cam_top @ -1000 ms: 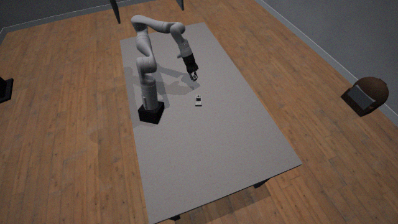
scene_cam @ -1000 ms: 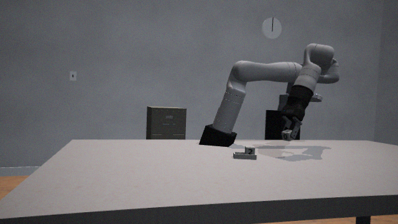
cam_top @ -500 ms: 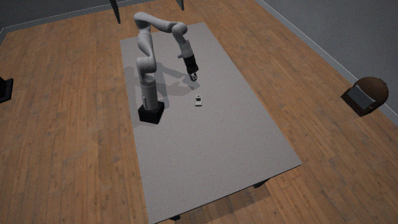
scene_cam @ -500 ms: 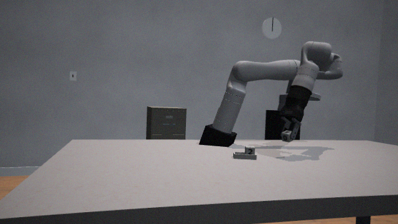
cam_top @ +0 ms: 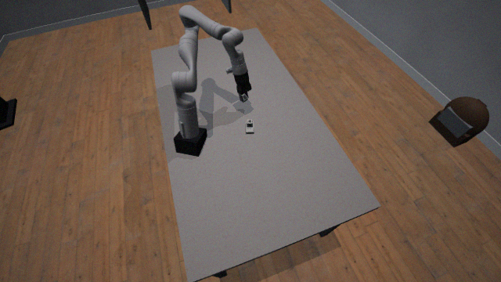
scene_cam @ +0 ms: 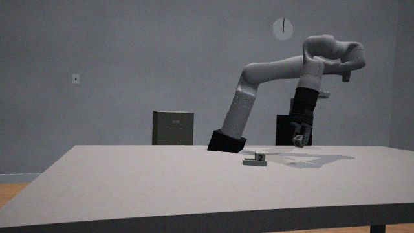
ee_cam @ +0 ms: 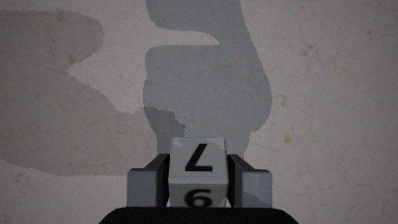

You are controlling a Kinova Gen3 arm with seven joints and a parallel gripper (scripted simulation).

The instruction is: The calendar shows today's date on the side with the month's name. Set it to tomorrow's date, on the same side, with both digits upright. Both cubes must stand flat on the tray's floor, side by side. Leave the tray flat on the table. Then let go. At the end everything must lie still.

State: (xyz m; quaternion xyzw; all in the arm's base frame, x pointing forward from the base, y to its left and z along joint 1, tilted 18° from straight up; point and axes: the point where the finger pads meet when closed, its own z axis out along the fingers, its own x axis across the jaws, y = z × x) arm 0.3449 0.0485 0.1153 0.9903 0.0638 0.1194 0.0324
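My gripper is now 1 cm above the digit cube. Also, from my hand: calendar tray (15 cm to the right, 8 cm below, 5 cm behind).
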